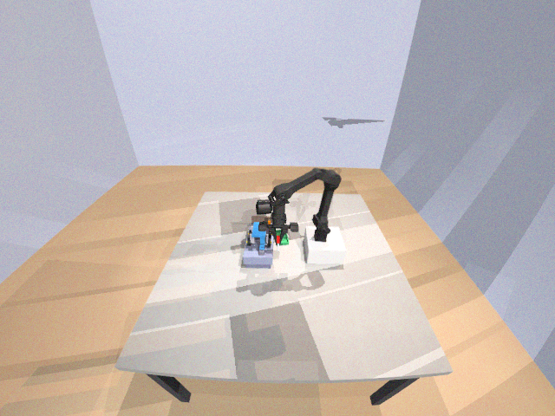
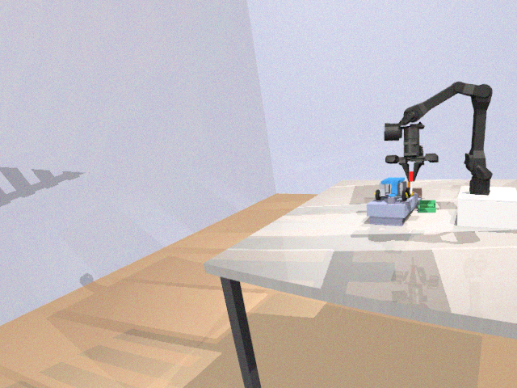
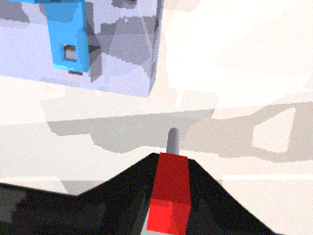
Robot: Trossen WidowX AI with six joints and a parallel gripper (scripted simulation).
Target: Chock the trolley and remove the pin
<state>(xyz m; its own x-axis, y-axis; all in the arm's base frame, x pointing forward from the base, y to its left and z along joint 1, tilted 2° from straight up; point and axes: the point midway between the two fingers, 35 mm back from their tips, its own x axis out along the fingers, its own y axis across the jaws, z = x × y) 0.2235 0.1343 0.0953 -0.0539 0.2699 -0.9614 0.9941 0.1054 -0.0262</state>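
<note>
The yellow chock is 20 cm to the right of my gripper tip, 9 cm below it and 7 cm ahead of it. The rest, counted from my gripper tip: trolley (11 cm to the right, 11 cm ahead, 7 cm below); red-headed stop pin (right at my gripper tip); grey ramp block (13 cm below, 11 cm to the right, 11 cm ahead).
</note>
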